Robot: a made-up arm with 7 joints. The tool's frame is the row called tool.
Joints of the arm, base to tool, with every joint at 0 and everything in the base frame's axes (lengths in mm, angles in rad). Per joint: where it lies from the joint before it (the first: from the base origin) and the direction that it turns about. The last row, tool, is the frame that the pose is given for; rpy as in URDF.
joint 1: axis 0.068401 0.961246 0.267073 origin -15 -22 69
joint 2: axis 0.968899 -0.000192 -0.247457 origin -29 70 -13
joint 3: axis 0.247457 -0.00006 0.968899 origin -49 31 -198
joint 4: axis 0.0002 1 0.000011 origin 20 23 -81
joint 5: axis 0.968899 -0.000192 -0.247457 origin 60 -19 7
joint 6: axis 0.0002 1 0.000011 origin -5 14 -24
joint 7: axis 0.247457 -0.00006 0.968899 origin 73 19 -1
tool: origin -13 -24 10 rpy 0.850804 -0.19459 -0.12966
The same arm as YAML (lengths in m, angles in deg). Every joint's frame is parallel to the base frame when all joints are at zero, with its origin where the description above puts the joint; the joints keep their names.
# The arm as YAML. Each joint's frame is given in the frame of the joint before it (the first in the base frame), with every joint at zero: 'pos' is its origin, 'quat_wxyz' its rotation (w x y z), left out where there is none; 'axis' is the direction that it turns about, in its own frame. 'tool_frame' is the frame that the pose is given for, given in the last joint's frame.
length_unit: m
angle_unit: deg
joints:
  - joint: joint 1
    pos: [-0.015, -0.022, 0.069]
    axis: [0.068403, 0.961235, 0.26711]
  - joint: joint 2
    pos: [-0.029, 0.07, -0.013]
    axis: [0.968889, -0.0002, -0.247497]
  - joint: joint 3
    pos: [-0.049, 0.031, -0.198]
    axis: [0.247497, -0.0001, 0.968889]
  - joint: joint 4
    pos: [0.02, 0.023, -0.081]
    axis: [0.0002, 1.0, 0.0]
  - joint: joint 5
    pos: [0.06, -0.019, 0.007]
    axis: [0.968889, -0.0002, -0.247497]
  - joint: joint 6
    pos: [-0.005, 0.014, -0.024]
    axis: [0.0002, 1.0, 0.0]
  - joint: joint 7
    pos: [0.073, 0.019, -0.001]
    axis: [0.247497, -0.0001, 0.968889]
tool_frame:
  pos: [-0.013, -0.024, 0.01]
  quat_wxyz: [0.907258, 0.40414, -0.114907, -0.018727]

